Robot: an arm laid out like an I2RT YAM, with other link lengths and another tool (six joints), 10 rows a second.
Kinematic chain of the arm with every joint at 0, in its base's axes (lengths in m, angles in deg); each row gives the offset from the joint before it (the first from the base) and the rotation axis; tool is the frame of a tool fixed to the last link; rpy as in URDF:
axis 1: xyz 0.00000 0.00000 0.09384 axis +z
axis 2: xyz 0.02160 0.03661 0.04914 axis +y
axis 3: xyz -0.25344 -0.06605 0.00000 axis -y
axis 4: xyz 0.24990 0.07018 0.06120 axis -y
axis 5: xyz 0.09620 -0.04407 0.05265 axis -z
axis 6: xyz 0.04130 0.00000 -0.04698 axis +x
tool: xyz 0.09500 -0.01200 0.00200 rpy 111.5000 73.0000 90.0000
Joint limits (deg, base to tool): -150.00..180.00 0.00..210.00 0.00..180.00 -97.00..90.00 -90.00..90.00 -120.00..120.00
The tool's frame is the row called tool.
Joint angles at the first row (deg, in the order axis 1, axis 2, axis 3, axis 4, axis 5, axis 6):
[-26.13 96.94 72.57 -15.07 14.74 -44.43]
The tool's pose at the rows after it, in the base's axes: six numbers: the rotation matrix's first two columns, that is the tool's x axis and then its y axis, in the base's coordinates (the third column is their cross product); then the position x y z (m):
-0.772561 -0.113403 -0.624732 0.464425 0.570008 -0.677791 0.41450 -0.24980 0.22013
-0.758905 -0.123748 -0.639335 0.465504 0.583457 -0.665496 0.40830 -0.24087 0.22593
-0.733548 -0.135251 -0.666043 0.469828 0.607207 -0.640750 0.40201 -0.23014 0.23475
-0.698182 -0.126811 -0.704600 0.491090 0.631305 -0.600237 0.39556 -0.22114 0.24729
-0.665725 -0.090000 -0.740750 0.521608 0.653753 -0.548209 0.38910 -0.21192 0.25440
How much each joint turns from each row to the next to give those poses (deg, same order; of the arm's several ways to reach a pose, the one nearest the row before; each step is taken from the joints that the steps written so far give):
[0.20 -2.19 -1.68 0.04 -0.71 0.47]
[0.35 -2.82 -2.10 0.00 -1.08 0.17]
[0.28 -3.40 -2.17 0.00 -2.08 0.45]
[0.08 -3.39 -1.39 -0.43 -2.16 1.69]
[0.38 -2.84 -1.43 -0.57 -1.35 3.29]

